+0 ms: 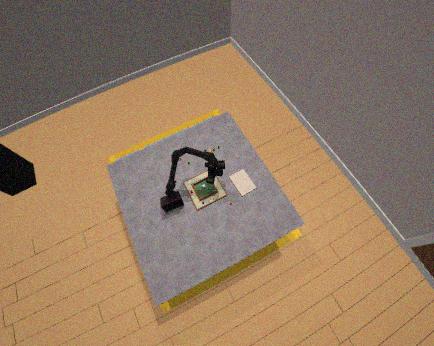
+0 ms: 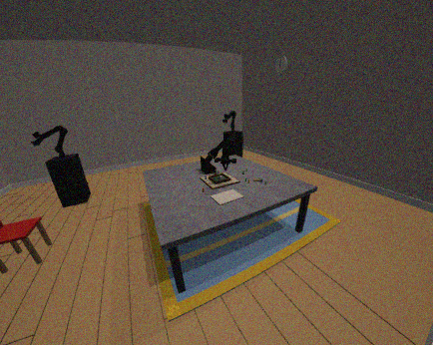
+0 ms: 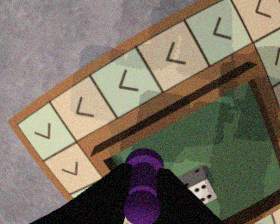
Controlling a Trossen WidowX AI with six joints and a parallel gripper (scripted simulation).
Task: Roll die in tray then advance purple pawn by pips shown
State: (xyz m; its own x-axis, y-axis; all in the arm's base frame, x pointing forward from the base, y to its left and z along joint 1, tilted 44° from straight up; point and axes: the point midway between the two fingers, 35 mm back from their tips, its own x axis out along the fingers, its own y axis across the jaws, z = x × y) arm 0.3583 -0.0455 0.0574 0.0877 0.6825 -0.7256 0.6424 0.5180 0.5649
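My gripper tip is 9 cm past the white die and 11 cm above it. Also, from my gripper tip: blue pawn: 16 cm behind, 12 cm to the right, 10 cm below; purple pawn: 1 cm above; green felt tray: 9 cm behind, 1 cm to the right, 12 cm below.
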